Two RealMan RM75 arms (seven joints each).
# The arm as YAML. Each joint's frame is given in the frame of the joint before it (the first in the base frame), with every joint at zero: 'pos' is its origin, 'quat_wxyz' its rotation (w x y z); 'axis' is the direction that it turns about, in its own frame. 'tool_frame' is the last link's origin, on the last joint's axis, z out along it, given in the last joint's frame.
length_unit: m
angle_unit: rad
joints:
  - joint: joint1
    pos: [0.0, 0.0, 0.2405]
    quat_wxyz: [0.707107, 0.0, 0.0, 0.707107]
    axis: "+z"
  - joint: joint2
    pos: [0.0, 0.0, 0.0]
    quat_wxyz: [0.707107, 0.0, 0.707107, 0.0]
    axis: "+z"
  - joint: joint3
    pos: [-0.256, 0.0, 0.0]
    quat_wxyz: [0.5, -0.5, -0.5, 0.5]
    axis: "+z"
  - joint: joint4
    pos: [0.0, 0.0, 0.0]
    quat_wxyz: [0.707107, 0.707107, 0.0, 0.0]
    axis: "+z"
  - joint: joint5
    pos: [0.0, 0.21, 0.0]
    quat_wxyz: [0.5, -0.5, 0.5, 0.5]
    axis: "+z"
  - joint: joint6
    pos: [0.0, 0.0, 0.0]
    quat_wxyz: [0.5, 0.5, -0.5, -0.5]
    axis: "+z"
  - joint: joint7
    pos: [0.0, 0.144, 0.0]
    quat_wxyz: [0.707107, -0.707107, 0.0, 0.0]
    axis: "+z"
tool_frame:
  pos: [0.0, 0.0, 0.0]
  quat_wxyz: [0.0, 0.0, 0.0, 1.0]
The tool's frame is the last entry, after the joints.
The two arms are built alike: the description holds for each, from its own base.
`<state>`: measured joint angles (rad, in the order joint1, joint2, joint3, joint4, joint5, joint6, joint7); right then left.
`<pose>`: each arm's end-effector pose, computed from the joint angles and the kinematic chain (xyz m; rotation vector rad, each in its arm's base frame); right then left.
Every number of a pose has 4 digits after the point. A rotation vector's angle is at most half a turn.
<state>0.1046 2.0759 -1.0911 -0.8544 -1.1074 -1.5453 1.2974 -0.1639 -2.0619 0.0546 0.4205 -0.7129 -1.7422 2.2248</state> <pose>0.2678 0.2693 0.0544 -2.2037 0.5448 1.2749 -0.3805 0.1556 -0.0048 -2.4432 -0.8859 -0.7425</pose>
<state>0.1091 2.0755 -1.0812 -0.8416 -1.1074 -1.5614 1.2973 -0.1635 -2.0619 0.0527 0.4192 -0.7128 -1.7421 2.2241</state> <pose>0.2683 0.2683 0.0549 -2.2023 0.5457 1.2893 -0.3805 0.1555 -0.0049 -2.4408 -0.8882 -0.7445</pose>
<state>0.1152 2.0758 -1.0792 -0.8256 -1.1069 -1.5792 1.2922 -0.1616 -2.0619 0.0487 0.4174 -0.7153 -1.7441 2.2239</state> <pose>0.2677 0.2671 0.0531 -2.2091 0.5433 1.3062 -0.3804 0.1550 -0.0046 -2.4336 -0.8903 -0.7506</pose>
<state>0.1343 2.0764 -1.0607 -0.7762 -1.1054 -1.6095 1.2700 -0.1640 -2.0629 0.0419 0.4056 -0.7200 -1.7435 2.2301</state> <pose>0.2692 0.2664 0.0505 -2.2025 0.5414 1.3344 -0.3787 0.1563 -0.0061 -2.4244 -0.8851 -0.7676</pose>
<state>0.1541 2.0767 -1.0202 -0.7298 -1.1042 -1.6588 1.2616 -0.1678 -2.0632 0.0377 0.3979 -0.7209 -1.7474 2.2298</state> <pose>0.2702 0.2647 0.0527 -2.1831 0.5346 1.3841 -0.3767 0.1576 -0.0071 -2.4222 -0.8838 -0.7848</pose>
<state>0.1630 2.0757 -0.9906 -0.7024 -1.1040 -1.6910 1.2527 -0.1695 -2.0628 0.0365 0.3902 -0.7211 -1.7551 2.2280</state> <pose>0.2718 0.2628 0.0555 -2.1655 0.5245 1.4112 -0.3746 0.1578 -0.0079 -2.4234 -0.8851 -0.8043</pose>
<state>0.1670 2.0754 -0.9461 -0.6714 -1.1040 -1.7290 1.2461 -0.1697 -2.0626 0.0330 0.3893 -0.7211 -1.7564 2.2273</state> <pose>0.2757 0.2589 0.0602 -2.1304 0.5194 1.4420 -0.3745 0.1580 -0.0076 -2.4200 -0.8858 -0.8079</pose>
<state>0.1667 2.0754 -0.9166 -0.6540 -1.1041 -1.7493 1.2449 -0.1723 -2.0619 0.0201 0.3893 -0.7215 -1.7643 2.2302</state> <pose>0.2790 0.2560 0.0635 -2.1037 0.5210 1.4582 -0.3737 0.1592 -0.0060 -2.4105 -0.8764 -0.8196</pose>
